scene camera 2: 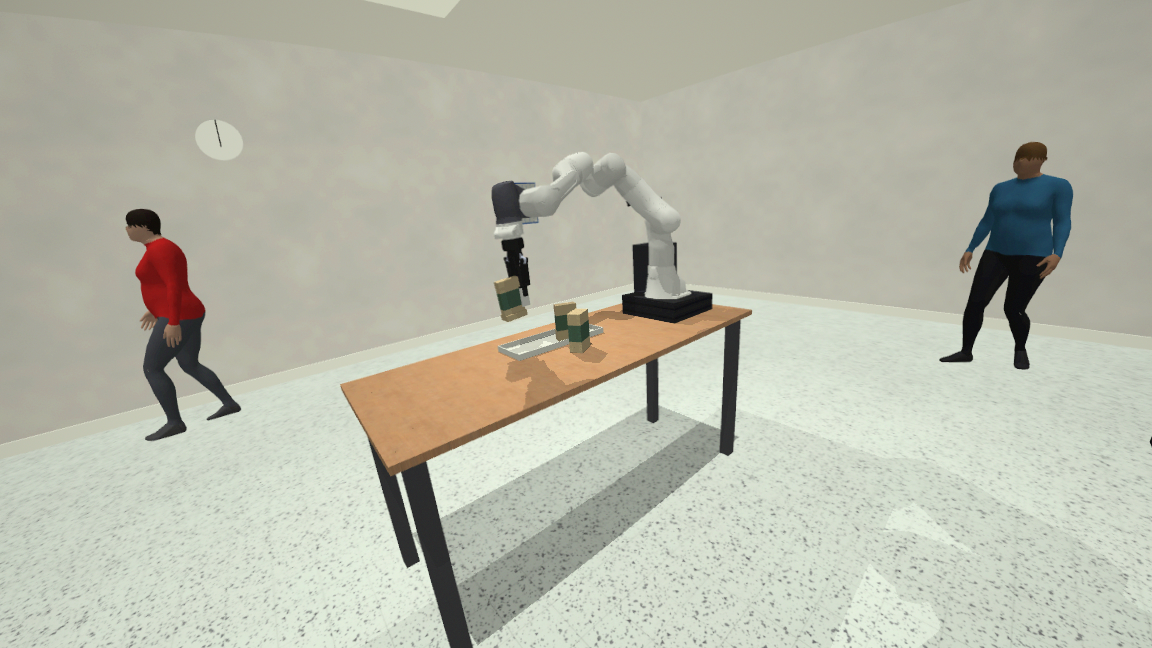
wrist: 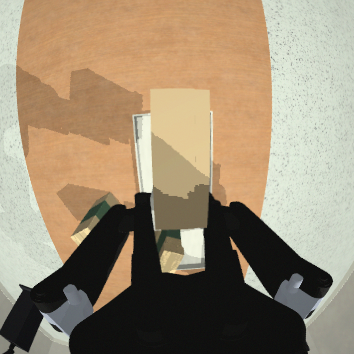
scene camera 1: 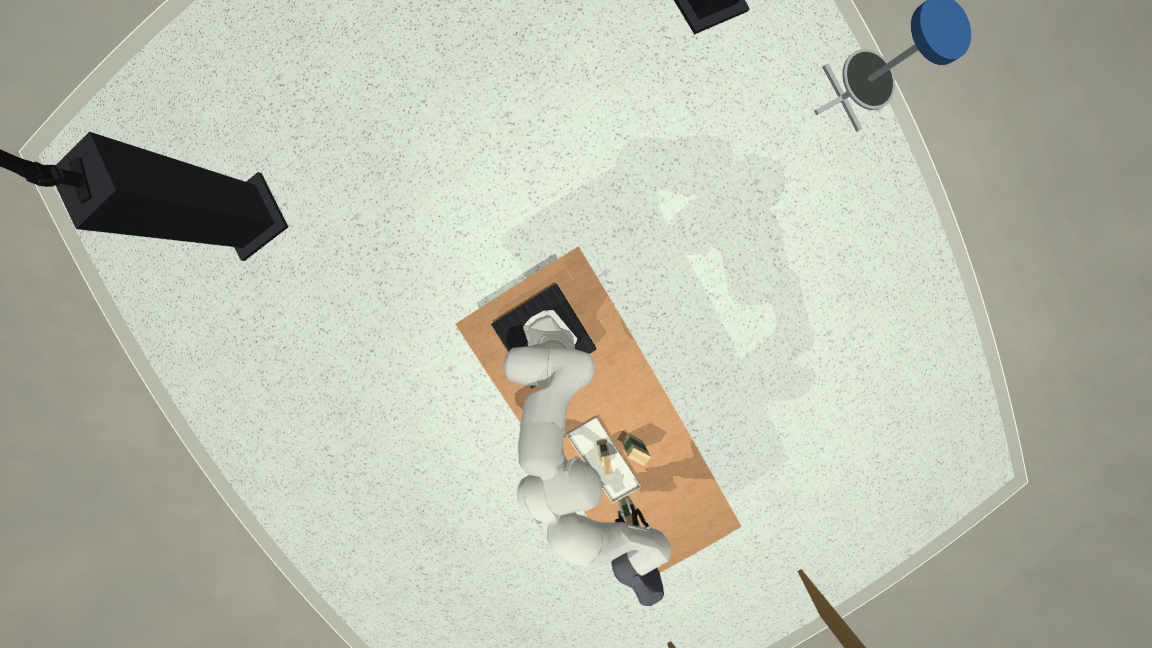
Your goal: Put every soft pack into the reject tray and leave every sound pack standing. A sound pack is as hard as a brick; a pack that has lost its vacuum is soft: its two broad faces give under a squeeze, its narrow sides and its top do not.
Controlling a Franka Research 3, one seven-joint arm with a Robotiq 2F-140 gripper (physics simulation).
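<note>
My gripper (scene camera 1: 633, 515) (scene camera 2: 519, 296) (wrist: 174, 186) is shut on a tan pack with a green band (scene camera 2: 508, 299) (wrist: 180, 145) and holds it, slightly tilted in scene camera 2, raised well above the table. In the wrist view this pack hides much of the white, grey-rimmed reject tray (scene camera 1: 585, 428) (scene camera 2: 521, 353) (wrist: 143, 165). A second pack (scene camera 1: 605, 455) (scene camera 2: 562, 319) (wrist: 171, 252) stands in the tray, at the end nearer the robot base. A third pack (scene camera 1: 636, 448) (scene camera 2: 578, 331) (wrist: 94, 219) stands upright on the table beside the tray, outside its rim.
The wooden table (scene camera 1: 644, 386) (scene camera 2: 451, 398) (wrist: 150, 45) carries the black robot base (scene camera 1: 581, 342) (scene camera 2: 667, 306) at its far end. One person in red (scene camera 2: 169, 278) and one in blue (scene camera 2: 1028, 217) are on the floor away from the table.
</note>
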